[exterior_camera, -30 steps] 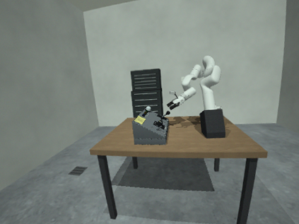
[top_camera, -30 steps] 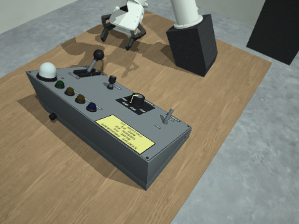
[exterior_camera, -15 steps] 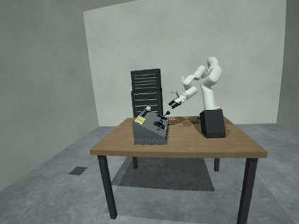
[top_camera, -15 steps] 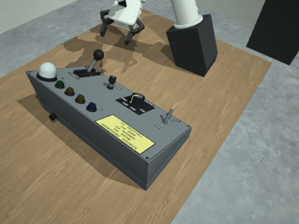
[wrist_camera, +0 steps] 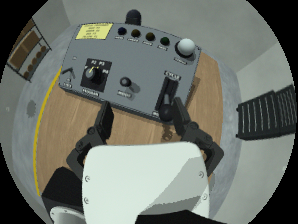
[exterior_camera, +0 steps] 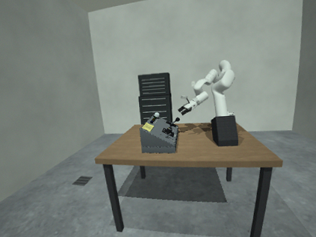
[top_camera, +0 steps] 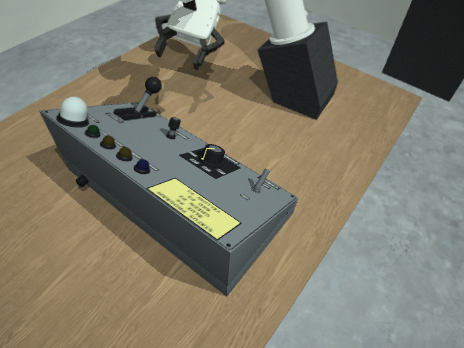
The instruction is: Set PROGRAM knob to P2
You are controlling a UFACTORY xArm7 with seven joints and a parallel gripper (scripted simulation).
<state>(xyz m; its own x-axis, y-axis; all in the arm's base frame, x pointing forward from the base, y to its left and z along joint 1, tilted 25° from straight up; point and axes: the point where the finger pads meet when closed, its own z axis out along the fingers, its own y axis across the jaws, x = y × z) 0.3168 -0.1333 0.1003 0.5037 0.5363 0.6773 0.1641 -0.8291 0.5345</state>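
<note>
Now: hand 10 cm short of the small slider knob, 5 cm to the right of it and 11 cm above it. Also, from my hand: metal toggle switch (14 cm ahead, 28 cm to the left, 12 cm below); then grey console (15 cm ahead, 10 cm to the left, 14 cm below); then ball-topped lever (6 cm ahead, 7 cm to the right, 11 cm below).
</note>
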